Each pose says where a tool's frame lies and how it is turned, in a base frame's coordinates. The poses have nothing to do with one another.
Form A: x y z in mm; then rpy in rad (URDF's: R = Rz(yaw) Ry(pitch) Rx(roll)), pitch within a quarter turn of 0, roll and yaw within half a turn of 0.
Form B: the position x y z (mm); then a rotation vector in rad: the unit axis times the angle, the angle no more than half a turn. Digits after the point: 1 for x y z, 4 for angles.
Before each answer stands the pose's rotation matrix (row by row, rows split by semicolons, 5 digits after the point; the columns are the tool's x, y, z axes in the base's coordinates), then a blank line. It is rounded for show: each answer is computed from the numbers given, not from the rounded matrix.
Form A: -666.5 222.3 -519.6 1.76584 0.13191 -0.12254
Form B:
0.98388 0.10438 -0.14522; -0.12117 -0.20813 -0.97057; -0.13153 0.97252 -0.19213

-666.5 222.3 -519.6 1.7686 -0.0125 -0.2053
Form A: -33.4 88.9 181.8 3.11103 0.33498 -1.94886
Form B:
-0.34860 -0.93266 0.09289; -0.87772 0.35961 0.31667; -0.32875 0.02886 -0.94398

-33.4 88.9 181.8 -1.6155 2.3666 0.3083
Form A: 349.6 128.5 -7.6 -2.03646 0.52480 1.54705
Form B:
0.02055 0.43826 -0.89861; 0.86518 -0.45823 -0.20370; -0.50104 -0.77328 -0.38859

349.6 128.5 -7.6 -1.9014 -1.3272 1.4251
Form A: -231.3 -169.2 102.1 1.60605 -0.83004 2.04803
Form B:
-0.30997 0.37006 0.87577; 0.59944 -0.63891 0.48214; 0.73796 0.67443 -0.02379

-231.3 -169.2 102.1 1.7366 1.2447 2.0717
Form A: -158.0 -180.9 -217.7 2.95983 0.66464 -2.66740
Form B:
-0.70029 -0.54829 0.45714; -0.35942 0.82410 0.43781; -0.61678 0.14229 -0.77417

-158.0 -180.9 -217.7 -0.6648 2.4158 0.4248
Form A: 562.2 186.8 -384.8 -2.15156 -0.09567 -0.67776
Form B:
0.77542 -0.28183 0.56507; -0.62418 -0.47747 0.61840; 0.09552 -0.83222 -0.54615

562.2 186.8 -384.8 -2.0838 0.6745 -0.4918
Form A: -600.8 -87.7 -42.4 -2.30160 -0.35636 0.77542
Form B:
0.66926 0.65275 -0.35497; 0.65604 -0.29481 0.69477; 0.34887 -0.69785 -0.62553

-600.8 -87.7 -42.4 -2.0051 -1.0134 0.0047
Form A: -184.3 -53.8 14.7 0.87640 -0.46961 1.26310
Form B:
0.27008 -0.71519 0.64464; 0.84986 -0.13761 -0.50872; 0.45254 0.68525 0.57065

-184.3 -53.8 14.7 1.0382 0.1670 1.3609
